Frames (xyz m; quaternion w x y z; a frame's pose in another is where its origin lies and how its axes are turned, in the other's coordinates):
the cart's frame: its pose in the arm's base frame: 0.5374 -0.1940 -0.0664 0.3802 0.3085 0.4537 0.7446
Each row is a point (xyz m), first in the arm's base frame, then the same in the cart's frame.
Working: the arm's base frame: its pose in the cart's frame: 0.4515 0.1562 -0.3203 0.3802 -0.3085 -0.4537 -0.7446

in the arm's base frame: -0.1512 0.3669 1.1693
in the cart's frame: 0.9744 1.1541 0.1852
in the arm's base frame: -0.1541 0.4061 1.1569
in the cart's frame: 1.0077 1.1319 0.1953
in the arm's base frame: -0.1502 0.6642 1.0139
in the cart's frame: 1.2077 0.9234 0.2553
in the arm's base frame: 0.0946 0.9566 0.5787
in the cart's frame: 1.2779 0.3697 0.4080
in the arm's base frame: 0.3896 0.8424 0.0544
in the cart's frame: 0.9677 -0.1578 0.3863
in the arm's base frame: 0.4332 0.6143 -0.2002
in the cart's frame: 0.7229 -0.3338 0.2194
